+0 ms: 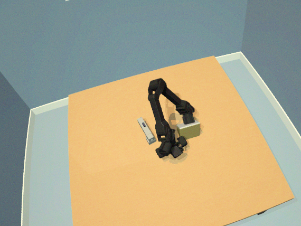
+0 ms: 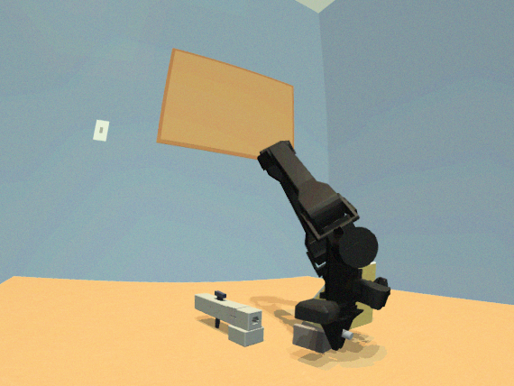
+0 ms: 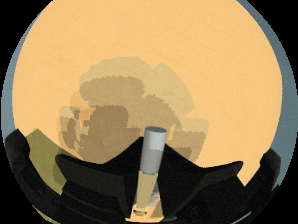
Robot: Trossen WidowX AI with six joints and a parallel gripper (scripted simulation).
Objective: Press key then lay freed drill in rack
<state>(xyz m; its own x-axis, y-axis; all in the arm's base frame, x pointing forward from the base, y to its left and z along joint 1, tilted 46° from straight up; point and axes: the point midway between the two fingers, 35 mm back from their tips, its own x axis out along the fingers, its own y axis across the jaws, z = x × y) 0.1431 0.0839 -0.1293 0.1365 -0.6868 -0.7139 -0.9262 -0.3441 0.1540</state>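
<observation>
The grey v-grooved rack lies 2 cm ahead of my gripper tip, 5 cm to the right of it and 1 cm above it. Also, from my gripper tip: grey drill fixture (15 cm ahead, 18 cm to the right, 3 cm above); then dark key (15 cm ahead, 20 cm to the right, 4 cm above).
</observation>
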